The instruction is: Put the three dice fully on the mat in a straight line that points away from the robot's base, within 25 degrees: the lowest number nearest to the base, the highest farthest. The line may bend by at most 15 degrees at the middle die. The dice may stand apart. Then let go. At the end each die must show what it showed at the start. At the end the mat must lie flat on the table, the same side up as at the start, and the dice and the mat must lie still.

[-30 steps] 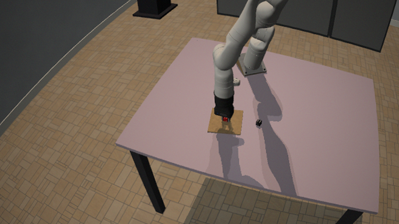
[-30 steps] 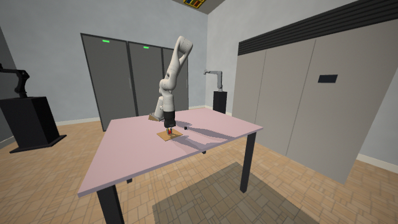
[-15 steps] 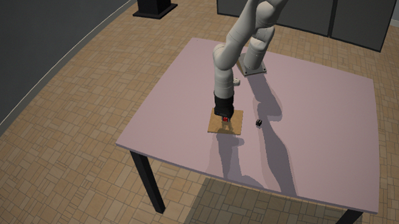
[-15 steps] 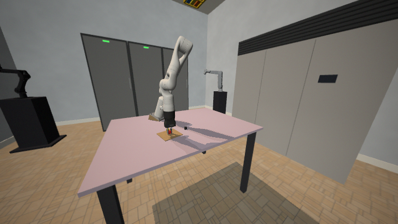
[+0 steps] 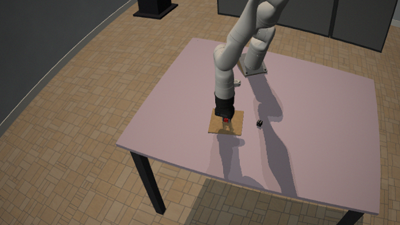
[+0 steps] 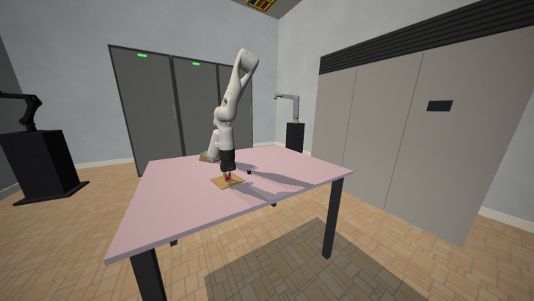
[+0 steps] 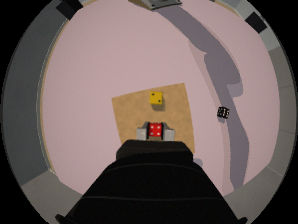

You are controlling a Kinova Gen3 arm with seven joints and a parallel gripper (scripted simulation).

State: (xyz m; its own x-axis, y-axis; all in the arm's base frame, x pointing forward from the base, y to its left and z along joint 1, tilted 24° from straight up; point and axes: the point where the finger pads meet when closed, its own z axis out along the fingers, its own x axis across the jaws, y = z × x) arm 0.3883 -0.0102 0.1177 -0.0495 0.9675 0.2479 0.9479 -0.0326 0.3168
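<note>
My hand is 10 mm above the red die. The rest, counted from my hand: yellow die (50 mm behind, 10 mm below); then square mat (20 mm below); then black die (40 mm behind, 140 mm to the left, 20 mm below).
</note>
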